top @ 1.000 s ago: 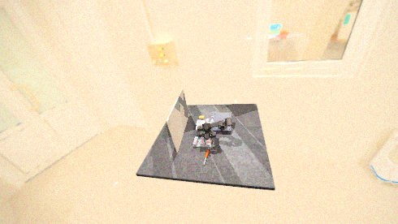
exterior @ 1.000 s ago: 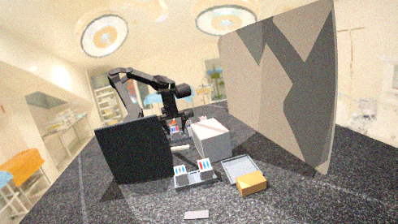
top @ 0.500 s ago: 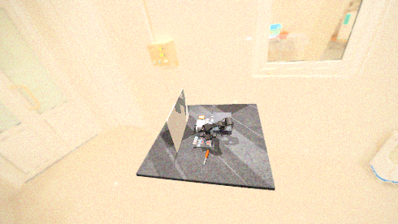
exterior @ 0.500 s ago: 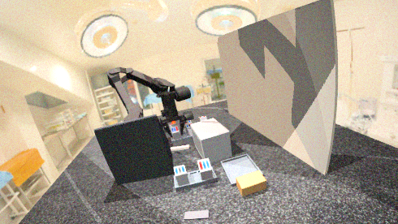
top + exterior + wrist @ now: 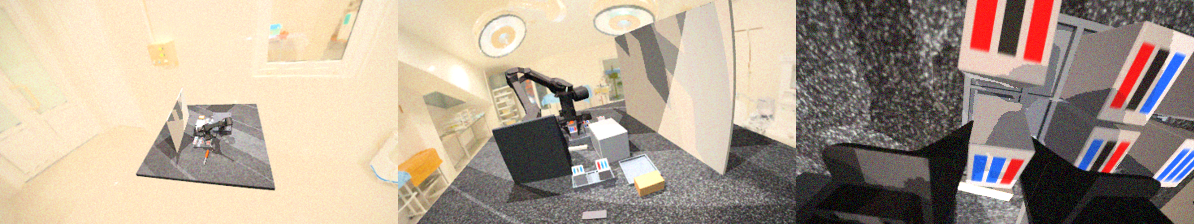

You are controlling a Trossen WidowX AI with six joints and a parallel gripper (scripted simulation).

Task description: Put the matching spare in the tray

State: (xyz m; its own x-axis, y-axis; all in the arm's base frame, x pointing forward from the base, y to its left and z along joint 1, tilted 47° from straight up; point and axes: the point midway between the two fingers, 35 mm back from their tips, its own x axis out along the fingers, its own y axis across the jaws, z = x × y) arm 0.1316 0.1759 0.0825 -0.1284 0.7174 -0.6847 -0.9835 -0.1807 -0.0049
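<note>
The grey tray is 210 mm ahead of my gripper tip, 320 mm to the right of it and 10 mm below it. The rest, counted from my gripper tip: grey mounted unit: 140 mm ahead, 150 mm to the right, 30 mm above; grey spare block: 30 mm above; brown block: 220 mm ahead, 410 mm to the right.
</note>
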